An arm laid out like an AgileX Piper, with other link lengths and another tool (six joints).
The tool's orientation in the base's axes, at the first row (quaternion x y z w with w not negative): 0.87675 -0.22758 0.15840 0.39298
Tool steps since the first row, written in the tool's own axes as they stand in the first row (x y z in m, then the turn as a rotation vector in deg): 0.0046 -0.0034 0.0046 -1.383 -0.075 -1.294; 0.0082 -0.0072 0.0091 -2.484 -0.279 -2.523; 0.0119 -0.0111 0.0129 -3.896 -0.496 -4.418; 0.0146 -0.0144 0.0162 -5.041 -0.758 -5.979; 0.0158 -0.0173 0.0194 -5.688 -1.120 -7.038; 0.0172 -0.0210 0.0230 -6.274 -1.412 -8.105; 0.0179 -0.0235 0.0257 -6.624 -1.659 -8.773; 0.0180 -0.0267 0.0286 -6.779 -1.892 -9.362; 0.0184 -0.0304 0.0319 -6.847 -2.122 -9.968; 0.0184 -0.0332 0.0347 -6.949 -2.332 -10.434; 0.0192 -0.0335 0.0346 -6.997 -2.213 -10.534; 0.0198 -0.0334 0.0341 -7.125 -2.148 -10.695
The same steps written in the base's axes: 0.0061 -0.0028 -0.0029 -1.259 1.409 0.152; 0.0116 -0.0049 -0.0065 -2.205 2.766 0.311; 0.0172 -0.0066 -0.0097 -3.474 4.724 0.747; 0.0215 -0.0079 -0.0126 -4.460 6.381 1.063; 0.0243 -0.0089 -0.0159 -4.923 7.577 1.223; 0.0278 -0.0099 -0.0198 -5.371 8.722 1.459; 0.0300 -0.0107 -0.0228 -5.604 9.471 1.575; 0.0320 -0.0110 -0.0266 -5.672 10.099 1.738; 0.0346 -0.0115 -0.0308 -5.669 10.714 1.953; 0.0364 -0.0120 -0.0343 -5.691 11.220 2.076; 0.0372 -0.0119 -0.0341 -5.804 11.240 2.191; 0.0376 -0.0118 -0.0334 -5.962 11.359 2.276
